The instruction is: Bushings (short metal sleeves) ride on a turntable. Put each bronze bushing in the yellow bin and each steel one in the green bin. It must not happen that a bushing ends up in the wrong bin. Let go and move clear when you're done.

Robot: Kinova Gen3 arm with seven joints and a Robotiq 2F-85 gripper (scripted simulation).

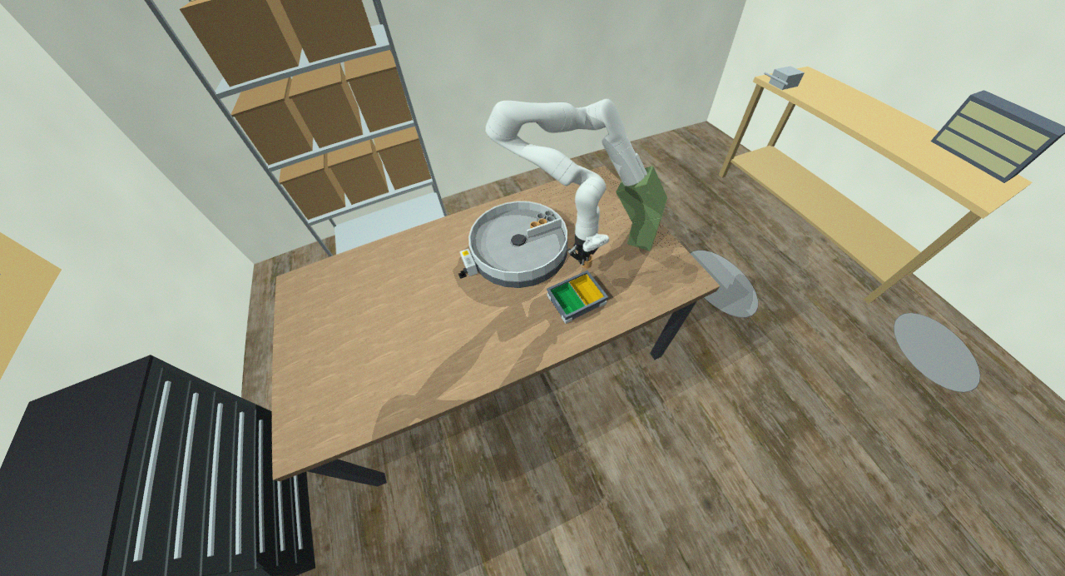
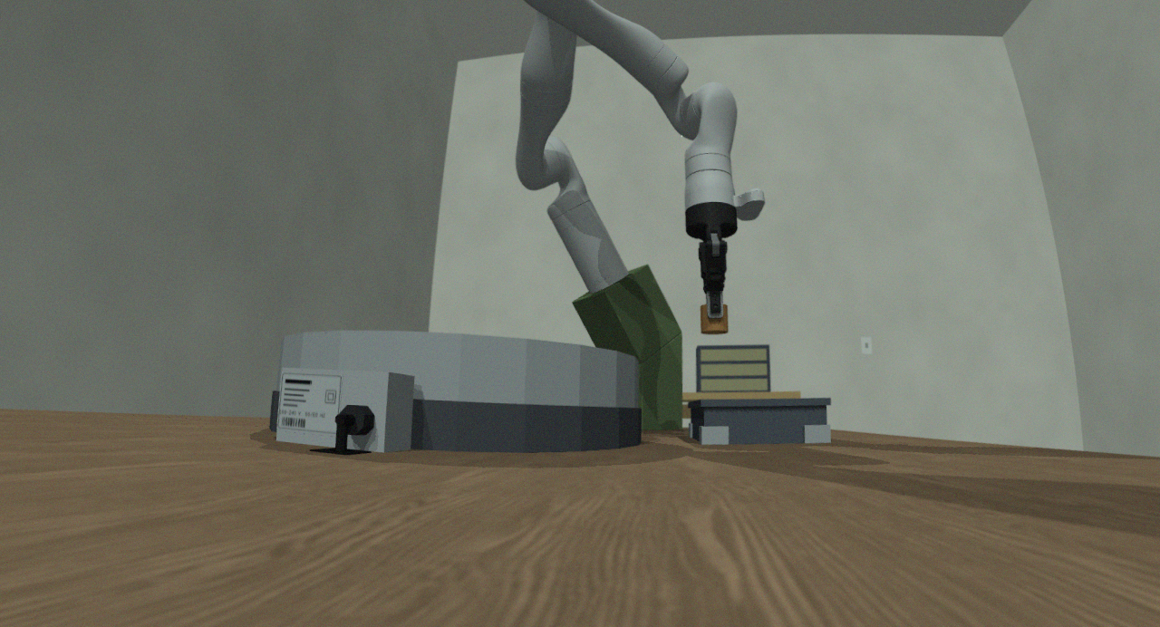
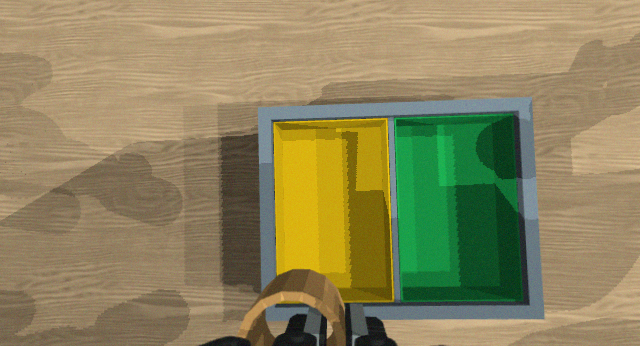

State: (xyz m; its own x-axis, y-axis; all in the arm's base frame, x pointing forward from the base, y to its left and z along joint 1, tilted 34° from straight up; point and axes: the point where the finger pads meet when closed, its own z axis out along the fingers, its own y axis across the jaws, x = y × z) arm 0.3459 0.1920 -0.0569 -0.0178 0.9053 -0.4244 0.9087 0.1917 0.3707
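Now: hand 16 cm above the bin tray, 4 cm to the right of it and 4 cm short of it. From my hand the other things lie so: grey turntable 31 cm to the right, 14 cm ahead, 13 cm below.
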